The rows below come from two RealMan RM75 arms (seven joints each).
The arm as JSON. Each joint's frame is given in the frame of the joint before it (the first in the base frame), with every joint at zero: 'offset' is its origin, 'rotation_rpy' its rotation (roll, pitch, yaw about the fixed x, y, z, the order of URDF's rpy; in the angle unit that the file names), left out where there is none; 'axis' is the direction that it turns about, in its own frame. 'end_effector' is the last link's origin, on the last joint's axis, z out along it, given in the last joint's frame.
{
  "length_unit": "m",
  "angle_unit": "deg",
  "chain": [
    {
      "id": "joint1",
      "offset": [
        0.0,
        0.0,
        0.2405
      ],
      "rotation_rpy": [
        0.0,
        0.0,
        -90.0
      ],
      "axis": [
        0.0,
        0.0,
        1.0
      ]
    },
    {
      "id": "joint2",
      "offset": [
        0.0,
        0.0,
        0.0
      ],
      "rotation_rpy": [
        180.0,
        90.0,
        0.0
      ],
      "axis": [
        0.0,
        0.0,
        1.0
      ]
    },
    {
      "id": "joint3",
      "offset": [
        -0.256,
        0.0,
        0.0
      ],
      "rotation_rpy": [
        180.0,
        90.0,
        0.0
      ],
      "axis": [
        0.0,
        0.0,
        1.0
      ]
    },
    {
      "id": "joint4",
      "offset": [
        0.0,
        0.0,
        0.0
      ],
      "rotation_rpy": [
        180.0,
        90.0,
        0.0
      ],
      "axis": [
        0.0,
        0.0,
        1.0
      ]
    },
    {
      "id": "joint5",
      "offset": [
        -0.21,
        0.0,
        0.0
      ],
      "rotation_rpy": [
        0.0,
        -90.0,
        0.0
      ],
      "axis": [
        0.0,
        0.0,
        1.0
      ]
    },
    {
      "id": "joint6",
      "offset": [
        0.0,
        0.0,
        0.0
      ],
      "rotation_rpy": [
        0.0,
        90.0,
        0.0
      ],
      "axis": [
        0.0,
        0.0,
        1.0
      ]
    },
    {
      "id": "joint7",
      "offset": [
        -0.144,
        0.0,
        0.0
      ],
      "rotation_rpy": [
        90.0,
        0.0,
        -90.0
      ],
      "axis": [
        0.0,
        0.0,
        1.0
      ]
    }
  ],
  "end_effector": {
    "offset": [
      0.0,
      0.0,
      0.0
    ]
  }
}
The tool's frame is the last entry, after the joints.
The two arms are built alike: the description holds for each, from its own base.
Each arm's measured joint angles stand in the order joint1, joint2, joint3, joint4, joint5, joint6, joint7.
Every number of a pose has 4 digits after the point. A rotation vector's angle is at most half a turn.
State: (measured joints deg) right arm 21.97 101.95 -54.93 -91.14 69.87 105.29 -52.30; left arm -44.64 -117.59 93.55 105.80 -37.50 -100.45 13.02
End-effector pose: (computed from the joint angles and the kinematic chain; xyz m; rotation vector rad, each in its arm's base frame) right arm 0.1901 0.3101 0.1711 -2.7272 0.6144 0.0813; left arm -0.0237 0.3070 0.0074 -2.7135 -0.4770 0.3609
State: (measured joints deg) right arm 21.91 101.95 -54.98 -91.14 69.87 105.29 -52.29; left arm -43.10 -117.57 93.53 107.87 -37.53 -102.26 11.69
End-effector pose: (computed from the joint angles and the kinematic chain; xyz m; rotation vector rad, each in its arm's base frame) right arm 0.1904 0.3099 0.1709 -2.7276 0.6158 0.0805; left arm -0.0294 0.3005 0.0113 -2.7052 -0.5162 0.3731
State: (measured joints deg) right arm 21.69 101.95 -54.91 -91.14 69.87 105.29 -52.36; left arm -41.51 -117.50 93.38 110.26 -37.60 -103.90 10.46
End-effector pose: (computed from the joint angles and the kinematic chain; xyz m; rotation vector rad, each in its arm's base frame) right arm 0.1916 0.3092 0.1712 -2.7256 0.6196 0.0801; left arm -0.0342 0.2941 0.0162 -2.6944 -0.5487 0.3762
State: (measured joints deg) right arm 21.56 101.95 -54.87 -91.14 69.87 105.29 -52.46; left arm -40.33 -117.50 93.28 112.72 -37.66 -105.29 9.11
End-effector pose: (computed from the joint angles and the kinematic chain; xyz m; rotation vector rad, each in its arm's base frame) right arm 0.1924 0.3088 0.1713 -2.7247 0.6205 0.0796; left arm -0.0361 0.2877 0.0208 -2.6840 -0.5706 0.3703
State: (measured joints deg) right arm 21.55 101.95 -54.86 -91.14 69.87 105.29 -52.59; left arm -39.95 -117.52 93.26 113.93 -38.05 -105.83 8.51
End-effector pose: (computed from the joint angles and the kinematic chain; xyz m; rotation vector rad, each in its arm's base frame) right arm 0.1924 0.3088 0.1714 -2.7252 0.6176 0.0792; left arm -0.0352 0.2840 0.0224 -2.6864 -0.5734 0.3618
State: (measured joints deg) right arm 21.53 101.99 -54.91 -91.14 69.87 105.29 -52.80; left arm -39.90 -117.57 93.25 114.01 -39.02 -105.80 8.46
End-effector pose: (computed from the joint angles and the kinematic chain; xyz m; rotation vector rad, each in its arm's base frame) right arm 0.1925 0.3087 0.1710 -2.7272 0.6132 0.0784; left arm -0.0340 0.2820 0.0214 -2.7037 -0.5728 0.3540
